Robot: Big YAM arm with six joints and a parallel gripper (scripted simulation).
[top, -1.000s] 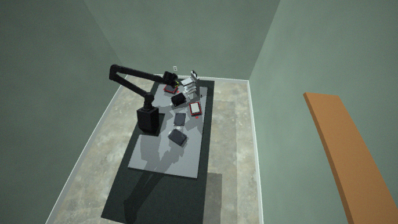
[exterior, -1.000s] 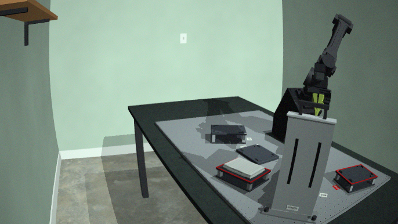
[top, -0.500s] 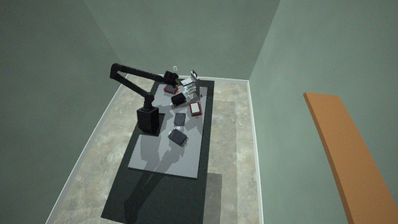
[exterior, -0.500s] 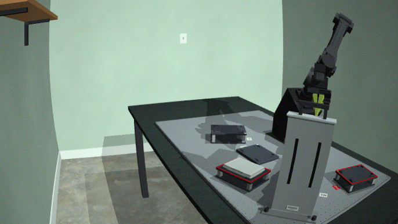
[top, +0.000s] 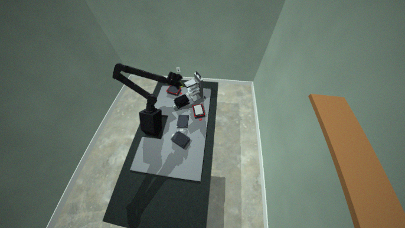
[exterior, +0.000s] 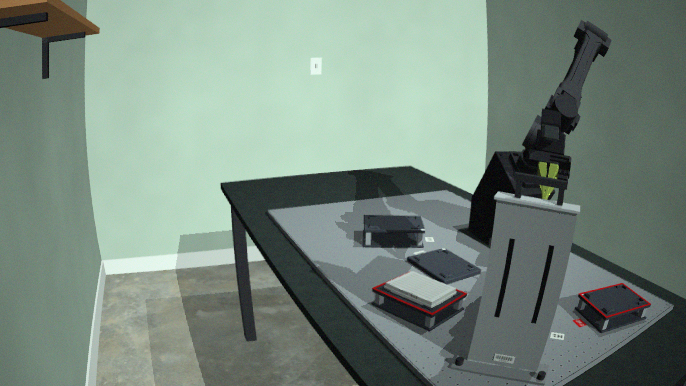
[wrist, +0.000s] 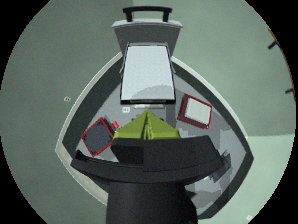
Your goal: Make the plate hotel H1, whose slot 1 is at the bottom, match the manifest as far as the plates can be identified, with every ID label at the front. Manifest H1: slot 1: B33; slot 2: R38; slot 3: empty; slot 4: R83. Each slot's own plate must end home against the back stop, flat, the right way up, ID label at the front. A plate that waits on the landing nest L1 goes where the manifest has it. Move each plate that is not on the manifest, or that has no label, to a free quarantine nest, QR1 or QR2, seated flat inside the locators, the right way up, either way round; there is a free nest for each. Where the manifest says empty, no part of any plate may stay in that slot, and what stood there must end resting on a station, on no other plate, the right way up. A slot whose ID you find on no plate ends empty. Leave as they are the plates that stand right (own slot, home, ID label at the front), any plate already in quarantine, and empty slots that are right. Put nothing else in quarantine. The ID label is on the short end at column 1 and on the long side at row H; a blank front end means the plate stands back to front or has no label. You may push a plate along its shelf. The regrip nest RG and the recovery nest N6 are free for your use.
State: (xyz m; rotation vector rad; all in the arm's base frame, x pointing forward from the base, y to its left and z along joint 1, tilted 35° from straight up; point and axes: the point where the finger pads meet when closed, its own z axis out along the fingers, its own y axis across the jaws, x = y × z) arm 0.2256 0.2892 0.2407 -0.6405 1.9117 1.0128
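Now: the plate 11 cm below my hand, 8 cm to the left of it and 8 cm ahead of it. The rest, counted from my hand: N6 label (40 cm to the right, 26 cm below, 9 cm ahead); plate hotel H1 (14 cm to the left, 13 cm ahead, 11 cm below).
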